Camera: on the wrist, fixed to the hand. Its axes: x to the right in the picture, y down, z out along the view.
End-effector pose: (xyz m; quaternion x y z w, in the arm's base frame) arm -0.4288 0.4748 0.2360 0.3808 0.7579 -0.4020 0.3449
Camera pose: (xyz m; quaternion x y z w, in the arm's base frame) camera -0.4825 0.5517 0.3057 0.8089 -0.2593 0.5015 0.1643
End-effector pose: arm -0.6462 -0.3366 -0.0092 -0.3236 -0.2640 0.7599 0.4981
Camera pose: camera -0.5373 -0.3220 -0.0491 0.4994 -0.4219 -0.3347 0.6786
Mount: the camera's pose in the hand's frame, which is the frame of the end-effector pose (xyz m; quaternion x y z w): -0.0094 -0.0403 -0.1093 0.0594 -0.3022 -0.9508 0.0334
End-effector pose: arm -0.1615 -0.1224 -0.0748 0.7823 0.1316 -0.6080 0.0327
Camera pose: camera -0.0705 -0.0621 -0.0331 0.2808 -0.7022 0.2956 0.5837
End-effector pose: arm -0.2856 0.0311 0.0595 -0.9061 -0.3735 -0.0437 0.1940
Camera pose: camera -0.3131 0.0089 0.1709 -0.3232 0.9352 -0.1101 0.0941
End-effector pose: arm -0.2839 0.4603 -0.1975 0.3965 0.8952 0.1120 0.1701
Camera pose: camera -0.3481 0.4195 -0.1088 -0.7939 0.3621 -0.3310 0.3591
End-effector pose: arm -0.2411 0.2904 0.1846 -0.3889 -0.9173 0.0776 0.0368
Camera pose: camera -0.2491 0.2684 0.2991 -0.8848 0.4069 -0.1396 0.1791
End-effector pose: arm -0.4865 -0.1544 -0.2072 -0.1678 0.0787 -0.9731 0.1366
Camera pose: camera -0.5257 -0.1016 -0.3038 0.3664 0.2560 0.1164 0.8869
